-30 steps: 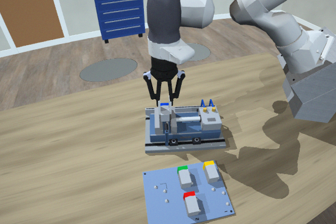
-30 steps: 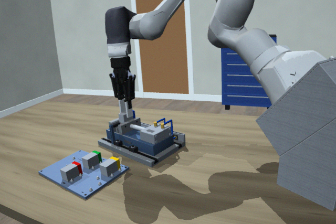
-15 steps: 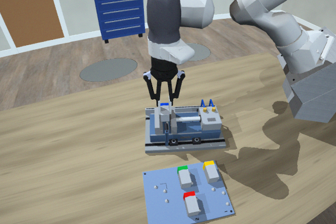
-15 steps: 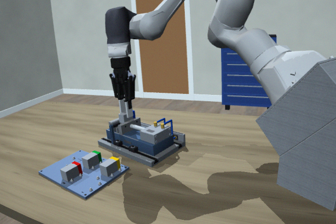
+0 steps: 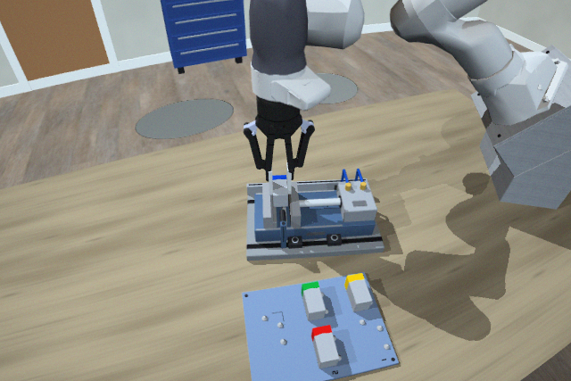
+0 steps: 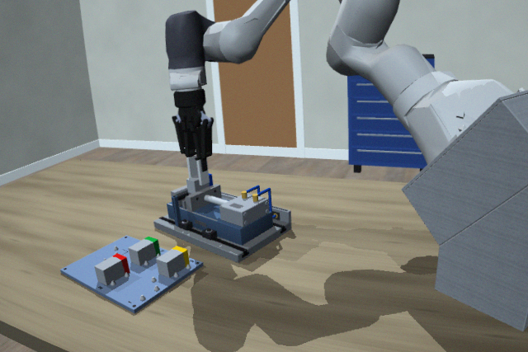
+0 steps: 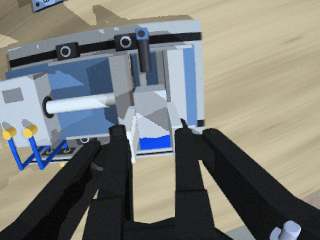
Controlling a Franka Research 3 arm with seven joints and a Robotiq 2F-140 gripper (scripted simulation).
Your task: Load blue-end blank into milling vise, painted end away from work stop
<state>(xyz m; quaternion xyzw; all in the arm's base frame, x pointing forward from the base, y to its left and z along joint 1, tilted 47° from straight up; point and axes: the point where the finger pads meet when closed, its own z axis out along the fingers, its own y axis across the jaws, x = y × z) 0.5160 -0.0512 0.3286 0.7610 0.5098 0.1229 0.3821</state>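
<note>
The blue-ended blank is 40 mm below my hand. Round my hand: hosed jaw block (130 mm behind, 110 mm to the left, 60 mm below); fixed jaw (60 mm below, 30 mm ahead); work stop rod (50 mm to the left, 50 mm below, 30 mm ahead).
</note>
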